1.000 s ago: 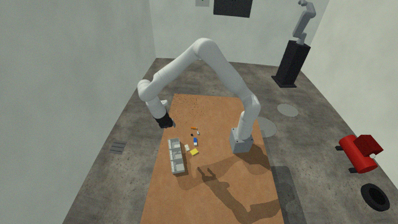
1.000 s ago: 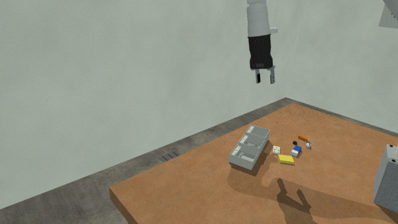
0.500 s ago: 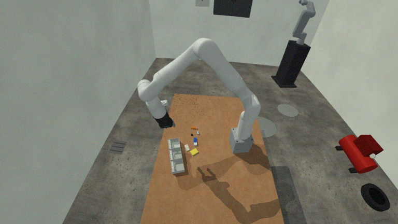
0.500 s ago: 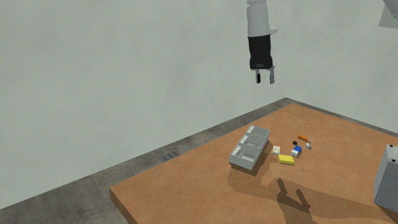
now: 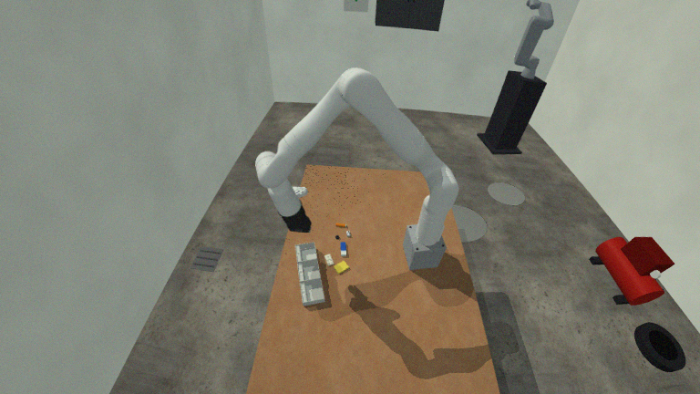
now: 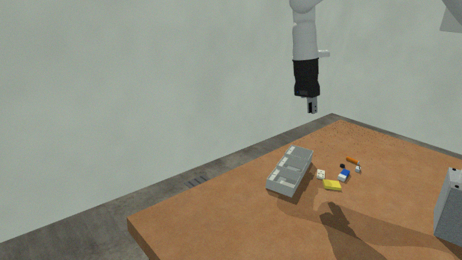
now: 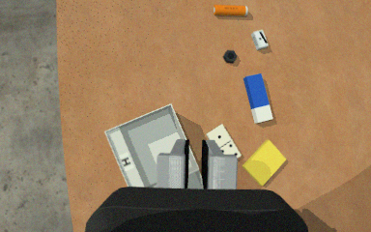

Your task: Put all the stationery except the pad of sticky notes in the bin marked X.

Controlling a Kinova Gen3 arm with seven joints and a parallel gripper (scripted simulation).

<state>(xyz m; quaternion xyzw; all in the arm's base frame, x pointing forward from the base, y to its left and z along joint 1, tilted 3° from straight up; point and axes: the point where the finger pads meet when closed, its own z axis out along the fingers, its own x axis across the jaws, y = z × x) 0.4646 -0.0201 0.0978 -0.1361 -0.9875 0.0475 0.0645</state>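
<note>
Right now the grey three-compartment bin is 200 mm below my hand and 80 mm to the left of it. Also, from my hand: sticky notes (210 mm below, 130 mm behind, 50 mm to the left); white domino (210 mm below, 80 mm behind, 10 mm to the left); eraser (210 mm below, 140 mm behind, 30 mm to the right).
</note>
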